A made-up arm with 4 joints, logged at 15 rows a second.
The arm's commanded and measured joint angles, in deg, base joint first. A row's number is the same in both.
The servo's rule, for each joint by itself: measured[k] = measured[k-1] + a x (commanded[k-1-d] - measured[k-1]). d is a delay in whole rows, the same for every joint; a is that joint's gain. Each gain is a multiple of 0.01, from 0.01 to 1. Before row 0 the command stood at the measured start. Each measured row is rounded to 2 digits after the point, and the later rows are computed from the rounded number. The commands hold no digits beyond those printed.
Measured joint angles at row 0:
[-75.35 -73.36 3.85 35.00]
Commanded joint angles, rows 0 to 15:
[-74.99 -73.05 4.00 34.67]
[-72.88 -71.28 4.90 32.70]
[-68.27 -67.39 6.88 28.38]
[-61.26 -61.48 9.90 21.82]
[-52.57 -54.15 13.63 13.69]
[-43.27 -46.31 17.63 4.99]
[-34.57 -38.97 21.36 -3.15]
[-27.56 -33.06 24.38 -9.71]
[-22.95 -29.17 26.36 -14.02]
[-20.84 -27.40 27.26 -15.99]
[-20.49 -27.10 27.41 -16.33]
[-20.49 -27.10 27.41 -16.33]
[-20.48 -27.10 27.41 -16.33]
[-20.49 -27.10 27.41 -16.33]
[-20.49 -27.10 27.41 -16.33]
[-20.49 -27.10 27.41 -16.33]
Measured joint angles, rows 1 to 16:
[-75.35 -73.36 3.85 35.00]
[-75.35 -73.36 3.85 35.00]
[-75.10 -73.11 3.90 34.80]
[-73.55 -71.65 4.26 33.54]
[-69.85 -68.24 5.20 30.44]
[-63.84 -62.83 6.89 25.27]
[-55.95 -55.89 9.32 18.32]
[-47.07 -48.23 12.31 10.32]
[-38.32 -40.82 15.57 2.24]
[-30.79 -34.61 18.74 -4.93]
[-25.30 -30.26 21.48 -10.38]
[-22.18 -27.97 23.56 -13.75]
[-21.00 -27.27 24.95 -15.30]
[-20.64 -27.13 25.84 -15.92]
[-20.53 -27.11 26.41 -16.17]
[-20.50 -27.10 26.77 -16.27]
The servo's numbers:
d 2
a 0.70 0.80 0.36 0.60

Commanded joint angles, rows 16 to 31:
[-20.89 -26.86 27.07 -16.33]
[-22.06 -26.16 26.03 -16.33]
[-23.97 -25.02 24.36 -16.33]
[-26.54 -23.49 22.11 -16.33]
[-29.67 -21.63 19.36 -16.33]
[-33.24 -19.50 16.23 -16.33]
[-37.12 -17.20 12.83 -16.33]
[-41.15 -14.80 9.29 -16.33]
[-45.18 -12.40 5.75 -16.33]
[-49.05 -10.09 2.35 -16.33]
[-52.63 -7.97 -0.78 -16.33]
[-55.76 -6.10 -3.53 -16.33]
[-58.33 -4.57 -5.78 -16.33]
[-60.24 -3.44 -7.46 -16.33]
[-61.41 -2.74 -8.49 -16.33]
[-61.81 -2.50 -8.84 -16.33]
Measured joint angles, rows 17 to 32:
[-20.49 -27.10 27.00 -16.31]
[-20.49 -27.10 27.15 -16.32]
[-20.77 -26.91 27.12 -16.33]
[-21.67 -26.31 26.73 -16.33]
[-23.28 -25.28 25.88 -16.33]
[-25.56 -23.85 24.52 -16.33]
[-28.44 -22.07 22.66 -16.33]
[-31.80 -20.01 20.35 -16.33]
[-35.52 -17.76 17.64 -16.33]
[-39.46 -15.39 14.63 -16.33]
[-43.46 -13.00 11.43 -16.33]
[-47.37 -10.67 8.16 -16.33]
[-51.05 -8.51 4.94 -16.33]
[-54.35 -6.58 1.89 -16.33]
[-57.14 -4.97 -0.87 -16.33]
[-59.31 -3.75 -3.24 -16.33]

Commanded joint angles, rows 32 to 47:
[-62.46 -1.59 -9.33 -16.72]
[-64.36 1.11 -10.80 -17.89]
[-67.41 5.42 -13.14 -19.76]
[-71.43 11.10 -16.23 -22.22]
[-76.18 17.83 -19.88 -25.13]
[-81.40 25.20 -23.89 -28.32]
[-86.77 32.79 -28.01 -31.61]
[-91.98 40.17 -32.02 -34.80]
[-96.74 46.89 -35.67 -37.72]
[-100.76 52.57 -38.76 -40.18]
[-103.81 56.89 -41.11 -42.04]
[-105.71 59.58 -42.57 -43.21]
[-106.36 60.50 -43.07 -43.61]
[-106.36 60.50 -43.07 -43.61]
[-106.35 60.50 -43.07 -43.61]
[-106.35 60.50 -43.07 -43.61]
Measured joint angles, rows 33 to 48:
[-60.78 -2.94 -5.13 -16.33]
[-61.50 -2.59 -6.47 -16.33]
[-62.17 -1.79 -7.50 -16.56]
[-63.70 0.53 -8.69 -17.36]
[-66.30 4.44 -10.29 -18.80]
[-69.89 9.77 -12.43 -20.85]
[-74.29 16.22 -15.11 -23.42]
[-79.27 23.40 -18.27 -26.36]
[-84.52 30.91 -21.78 -29.51]
[-89.74 38.32 -25.47 -32.68]
[-94.64 45.18 -29.14 -35.70]
[-98.92 51.09 -32.60 -38.39]
[-102.34 55.73 -35.66 -40.58]
[-104.70 58.81 -38.15 -42.16]
[-105.86 60.16 -39.92 -43.03]
[-106.21 60.43 -41.05 -43.38]

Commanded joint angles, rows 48 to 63:
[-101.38 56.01 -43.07 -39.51]
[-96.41 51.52 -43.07 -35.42]
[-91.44 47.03 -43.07 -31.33]
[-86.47 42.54 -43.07 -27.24]
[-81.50 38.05 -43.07 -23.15]
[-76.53 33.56 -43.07 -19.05]
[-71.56 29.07 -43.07 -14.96]
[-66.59 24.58 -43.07 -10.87]
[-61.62 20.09 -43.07 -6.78]
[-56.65 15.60 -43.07 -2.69]
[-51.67 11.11 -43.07 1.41]
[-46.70 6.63 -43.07 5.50]
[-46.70 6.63 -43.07 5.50]
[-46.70 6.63 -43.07 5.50]
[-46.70 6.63 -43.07 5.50]
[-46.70 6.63 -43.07 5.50]
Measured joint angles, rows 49 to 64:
[-106.31 60.49 -41.78 -43.52]
[-106.34 60.50 -42.24 -43.57]
[-102.87 56.91 -42.54 -41.13]
[-98.35 52.60 -42.73 -37.70]
[-93.51 48.14 -42.85 -33.88]
[-88.58 43.66 -42.93 -29.90]
[-83.62 39.17 -42.98 -25.85]
[-78.66 34.68 -43.01 -21.77]
[-73.69 30.19 -43.03 -17.68]
[-68.72 25.70 -43.04 -13.59]
[-63.75 21.21 -43.05 -9.50]
[-58.78 16.72 -43.06 -5.41]
[-53.80 12.23 -43.06 -1.32]
[-48.83 7.75 -43.06 2.77]
[-47.34 6.85 -43.06 4.41]
[-46.89 6.67 -43.06 5.06]

